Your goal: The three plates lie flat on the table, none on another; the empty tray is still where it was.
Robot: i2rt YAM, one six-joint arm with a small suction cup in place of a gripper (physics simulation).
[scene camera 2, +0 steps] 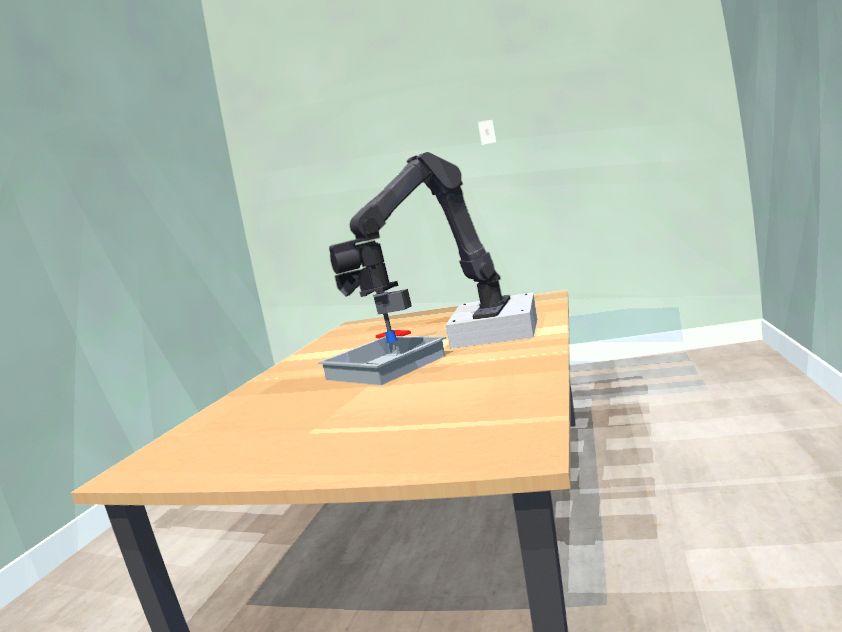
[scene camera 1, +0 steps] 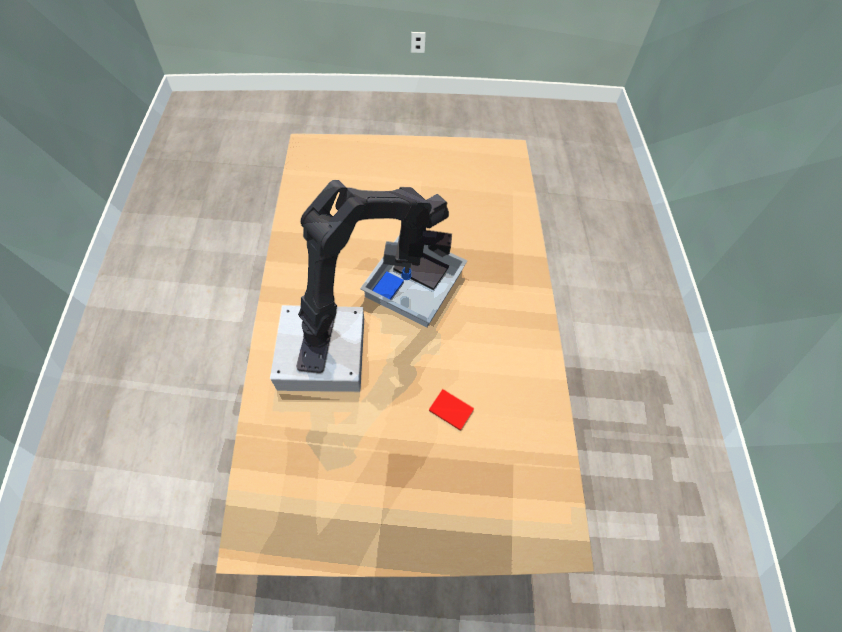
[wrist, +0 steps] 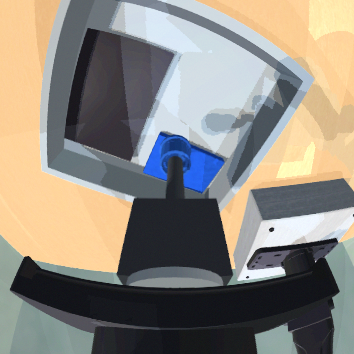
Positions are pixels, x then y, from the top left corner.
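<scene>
You can see my suction cup in scene camera 2, in scene camera 1 (397, 254) and in the wrist view. On my suction cup (scene camera 2: 390, 336) and (wrist: 161, 160) are one and the same spot. There's a grey tray too, in scene camera 2 (409, 353), in scene camera 1 and in the wrist view. On the grey tray (scene camera 1: 412, 300) and (wrist: 212, 105) are the same spot.
</scene>
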